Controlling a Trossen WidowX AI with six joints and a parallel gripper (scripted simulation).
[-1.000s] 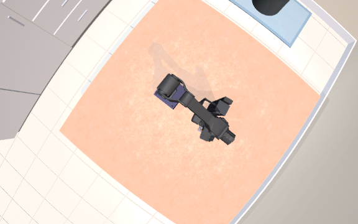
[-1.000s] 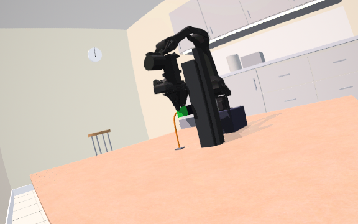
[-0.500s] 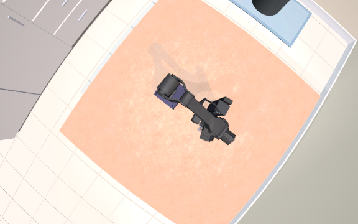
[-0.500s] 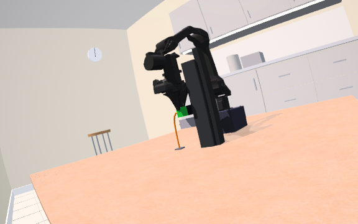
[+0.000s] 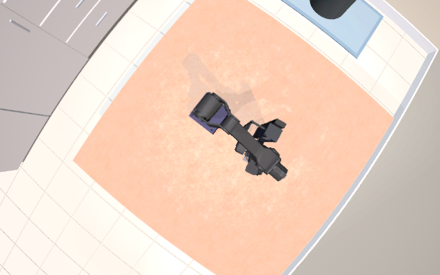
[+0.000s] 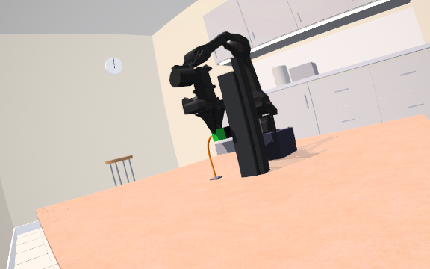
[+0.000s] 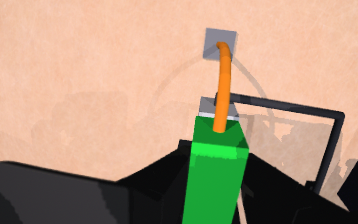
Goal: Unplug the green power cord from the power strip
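Now: gripper tip 1 cm past the black power strip, 10 cm to the right of it and 1 cm below it. Round my gripper tip: green plug 1 cm behind, 3 cm to the left.
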